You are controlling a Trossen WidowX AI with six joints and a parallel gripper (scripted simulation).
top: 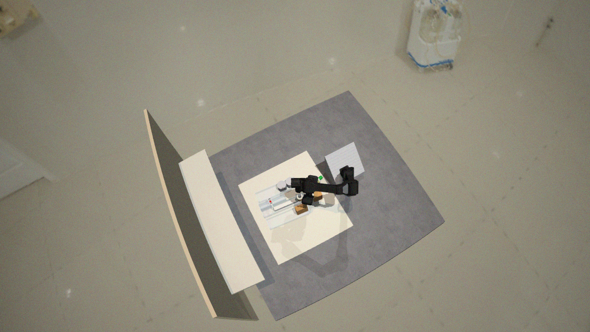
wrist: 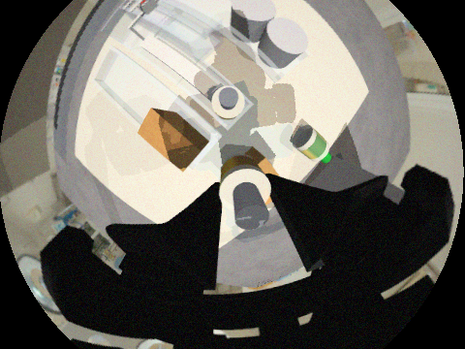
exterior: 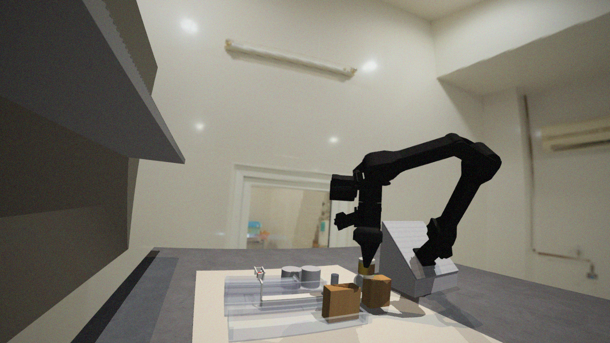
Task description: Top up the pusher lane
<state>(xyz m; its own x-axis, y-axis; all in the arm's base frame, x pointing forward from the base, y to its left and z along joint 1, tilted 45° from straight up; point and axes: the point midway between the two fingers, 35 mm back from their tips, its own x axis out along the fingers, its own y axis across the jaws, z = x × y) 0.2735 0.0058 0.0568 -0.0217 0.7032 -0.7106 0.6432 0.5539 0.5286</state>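
Right now the green-banded jar is 10 cm behind my gripper tip, 11 cm to the right of it and 8 cm below it. Round my gripper tip: pusher plate 16 cm ahead, 9 cm to the right, 6 cm below; then clear pusher lane 21 cm ahead, 8 cm to the right, 9 cm below; then shelf 57 cm ahead, 2 cm to the right, 26 cm above.
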